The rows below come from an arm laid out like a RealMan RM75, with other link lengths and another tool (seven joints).
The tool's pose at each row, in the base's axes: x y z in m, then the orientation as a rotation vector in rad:
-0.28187 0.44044 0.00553 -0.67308 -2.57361 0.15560
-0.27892 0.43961 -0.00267 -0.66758 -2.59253 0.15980
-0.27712 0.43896 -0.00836 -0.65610 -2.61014 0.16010
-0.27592 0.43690 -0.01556 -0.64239 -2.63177 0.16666
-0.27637 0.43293 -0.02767 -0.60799 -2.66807 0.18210
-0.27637 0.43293 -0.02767 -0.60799 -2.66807 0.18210
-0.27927 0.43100 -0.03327 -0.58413 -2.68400 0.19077
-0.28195 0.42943 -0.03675 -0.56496 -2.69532 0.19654
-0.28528 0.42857 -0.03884 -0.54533 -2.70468 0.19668
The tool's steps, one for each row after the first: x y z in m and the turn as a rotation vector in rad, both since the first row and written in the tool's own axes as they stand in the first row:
-0.00608 0.00238 0.00583 -0.00056 -0.01794 -0.00557
-0.01014 0.00386 0.01000 -0.00211 -0.03287 -0.01573
-0.01506 0.00418 0.01576 -0.00005 -0.05273 -0.02675
-0.02168 0.00321 0.02662 0.00861 -0.08571 -0.05201
-0.02168 0.00321 0.02662 0.00861 -0.08571 -0.05201
-0.02272 0.00152 0.03291 0.01541 -0.09963 -0.06862
-0.02287 -0.00024 0.03722 0.02039 -0.10930 -0.08194
-0.02160 -0.00197 0.04063 0.02225 -0.11587 -0.09629

